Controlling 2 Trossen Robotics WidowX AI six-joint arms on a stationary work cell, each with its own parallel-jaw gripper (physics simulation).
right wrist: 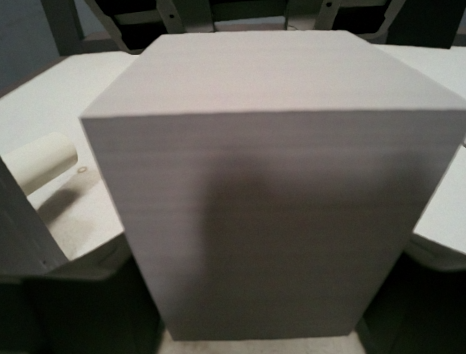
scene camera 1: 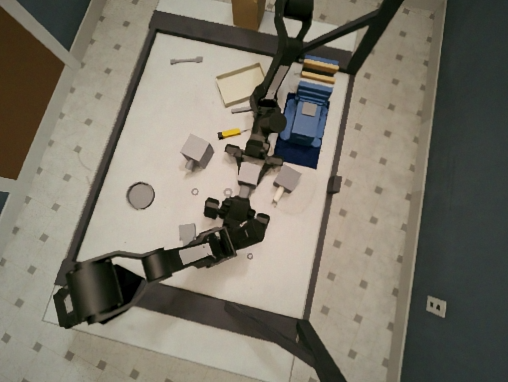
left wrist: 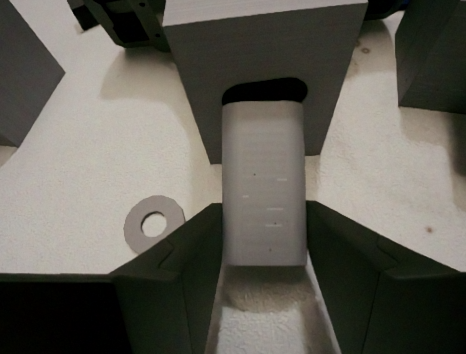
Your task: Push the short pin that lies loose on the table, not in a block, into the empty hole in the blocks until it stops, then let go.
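Places are measured from the left arm's base along level axes (x left, y ahead, z down), in centimetres.
Where they show: left gripper, fingertip midpoint: (scene camera 1: pixel 242 197) (left wrist: pixel 263 212); right gripper, fingertip midpoint: (left wrist: pixel 261 114).
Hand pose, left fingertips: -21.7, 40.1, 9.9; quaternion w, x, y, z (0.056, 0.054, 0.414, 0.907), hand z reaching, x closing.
After its pixels a point has its place, as x, y, z.
The short pin (scene camera 1: pixel 244 192) @(-21.7, 41.5, 8.2) (left wrist: pixel 263 180) @(-21.7, 40.8, 8.5) is light grey and flattened with rounded edges. My left gripper (scene camera 1: pixel 241 202) @(-21.7, 40.1, 9.9) (left wrist: pixel 263 212) @(-21.7, 40.1, 9.9) is shut on it. The pin points at the grey block (scene camera 1: pixel 249 174) @(-21.1, 46.5, 4.6) (left wrist: pixel 265 45) @(-21.4, 44.0, 5.6) (right wrist: pixel 280 200) @(-20.2, 49.7, 6.3), which my right gripper (scene camera 1: pixel 253 162) (right wrist: pixel 267 265) is shut on. In the left wrist view the pin's far end overlaps the lower part of the dark oblong hole (left wrist: pixel 265 91) @(-21.3, 45.2, 8.9); whether it has entered cannot be told. The hole does not show in the right wrist view.
A grey block (scene camera 1: pixel 197 150) @(-4.1, 46.4, 3.6) (left wrist: pixel 25 80) @(-6.2, 47.3, 10.6) with a grey pin stands at left. Another block (scene camera 1: pixel 287 178) @(-31.9, 50.7, 6.6) (left wrist: pixel 435 60) @(-28.9, 48.2, 9.4) (right wrist: pixel 25 225) @(-28.6, 48.8, 9.6) bears a cream pin (scene camera 1: pixel 278 194) @(-31.5, 45.5, 8.8) (right wrist: pixel 45 160) @(-30.5, 45.3, 9.4). A washer (scene camera 1: pixel 224 192) @(-15.4, 39.3, 12.3) (left wrist: pixel 135 225) @(-15.5, 39.6, 12.3), a small grey block (scene camera 1: pixel 187 233) @(-10.9, 22.7, 11.0) and a round dish (scene camera 1: pixel 140 195) @(8.9, 26.9, 12.4) lie nearby.
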